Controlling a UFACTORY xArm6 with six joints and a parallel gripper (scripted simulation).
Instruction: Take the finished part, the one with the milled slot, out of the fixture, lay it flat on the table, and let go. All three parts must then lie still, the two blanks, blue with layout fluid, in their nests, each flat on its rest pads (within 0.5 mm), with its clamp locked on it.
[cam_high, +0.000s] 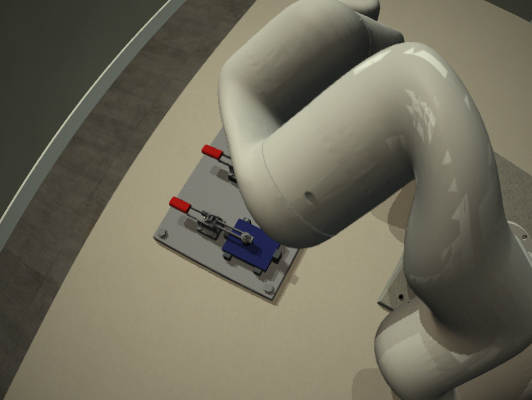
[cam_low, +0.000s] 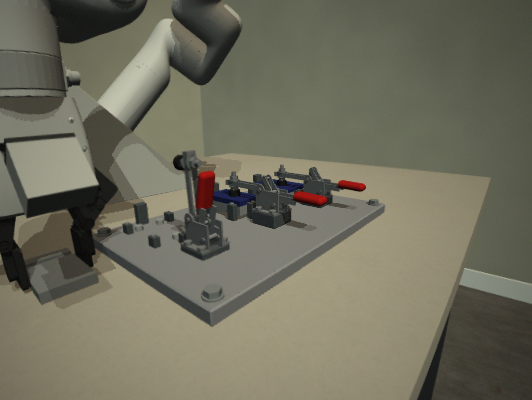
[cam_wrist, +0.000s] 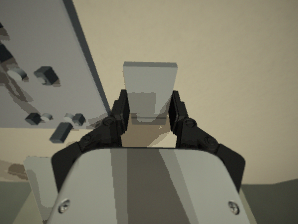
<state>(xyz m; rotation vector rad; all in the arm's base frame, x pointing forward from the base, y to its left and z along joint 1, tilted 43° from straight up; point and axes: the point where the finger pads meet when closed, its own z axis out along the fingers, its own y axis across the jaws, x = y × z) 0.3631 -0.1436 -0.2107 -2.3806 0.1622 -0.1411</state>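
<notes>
Right now my hand is 1 cm past the grey finished part and 2 cm above it. Also, from my hand: blue blank: 4 cm ahead, 34 cm to the left, 1 cm above; then grey fixture plate: 8 cm ahead, 22 cm to the left, 2 cm below.
</notes>
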